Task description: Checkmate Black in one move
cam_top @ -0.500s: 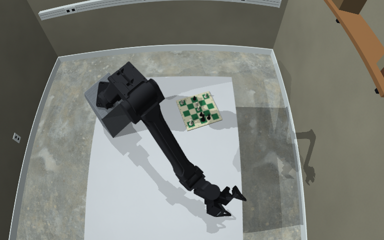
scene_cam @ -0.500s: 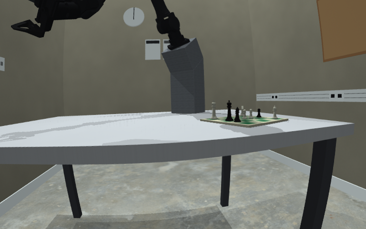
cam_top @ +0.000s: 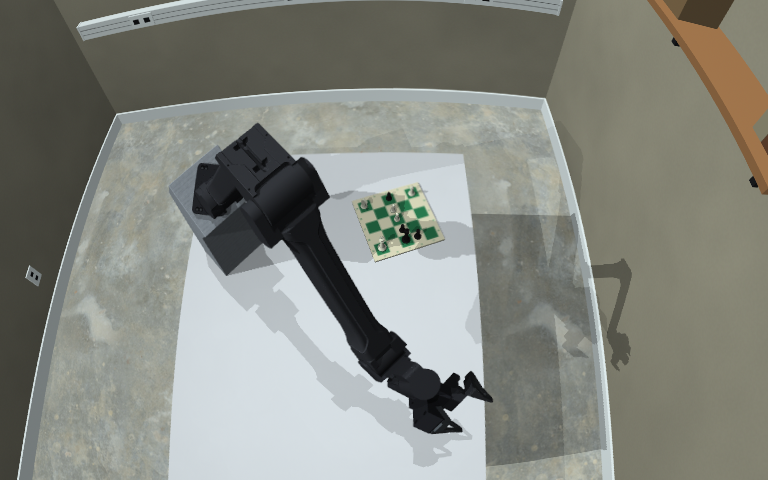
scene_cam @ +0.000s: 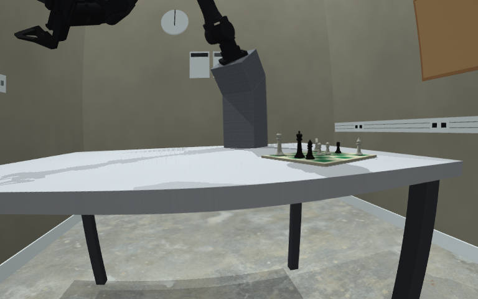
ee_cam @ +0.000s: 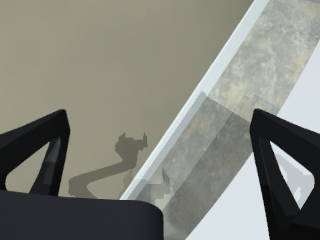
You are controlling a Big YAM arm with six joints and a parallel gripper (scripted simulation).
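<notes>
My hand is 14 cm past the white chess piece, 72 cm to the right of it and 30 cm above it. Also, from my hand: black king 3 cm behind, 58 cm to the left, 28 cm below; black bishop 59 cm to the left, 29 cm below; green-and-cream chessboard 5 cm behind, 66 cm to the left, 31 cm below.
</notes>
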